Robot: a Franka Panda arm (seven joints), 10 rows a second.
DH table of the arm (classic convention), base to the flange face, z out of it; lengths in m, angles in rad. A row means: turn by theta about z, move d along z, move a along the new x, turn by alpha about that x. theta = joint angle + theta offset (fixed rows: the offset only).
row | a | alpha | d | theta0
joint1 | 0 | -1.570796 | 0.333 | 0
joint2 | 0 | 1.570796 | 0 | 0
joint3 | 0.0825 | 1.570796 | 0.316 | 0
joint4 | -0.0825 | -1.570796 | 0 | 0
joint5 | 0 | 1.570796 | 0.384 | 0
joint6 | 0.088 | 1.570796 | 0 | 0
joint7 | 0 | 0 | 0.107 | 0
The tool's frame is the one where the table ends.
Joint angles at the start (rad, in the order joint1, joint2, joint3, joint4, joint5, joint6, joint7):
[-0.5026, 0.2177, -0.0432, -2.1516, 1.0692, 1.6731, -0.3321]
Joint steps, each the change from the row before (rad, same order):
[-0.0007, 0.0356, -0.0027, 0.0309, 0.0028, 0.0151, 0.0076]
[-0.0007, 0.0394, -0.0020, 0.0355, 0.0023, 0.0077, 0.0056]
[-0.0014, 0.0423, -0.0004, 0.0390, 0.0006, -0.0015, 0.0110]
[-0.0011, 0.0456, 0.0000, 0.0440, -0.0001, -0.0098, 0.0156]
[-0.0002, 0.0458, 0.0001, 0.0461, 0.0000, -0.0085, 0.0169]
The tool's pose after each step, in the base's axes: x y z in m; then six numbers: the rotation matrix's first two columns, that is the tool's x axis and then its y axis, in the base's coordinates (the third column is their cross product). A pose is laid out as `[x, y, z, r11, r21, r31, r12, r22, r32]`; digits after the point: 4 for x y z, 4 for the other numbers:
[0.4888, -0.2000, 0.2946, 0.7887, -0.4227, -0.4464, -0.5704, -0.2322, -0.7879]
[0.4972, -0.2073, 0.2864, 0.7805, -0.4327, -0.4511, -0.5791, -0.2287, -0.7825]
[0.5058, -0.2134, 0.2777, 0.7721, -0.4351, -0.4633, -0.5907, -0.2223, -0.7757]
[0.5151, -0.2187, 0.2688, 0.7636, -0.4310, -0.4807, -0.6040, -0.2136, -0.7678]
[0.5250, -0.2237, 0.2599, 0.7551, -0.4277, -0.4968, -0.6167, -0.2062, -0.7597]

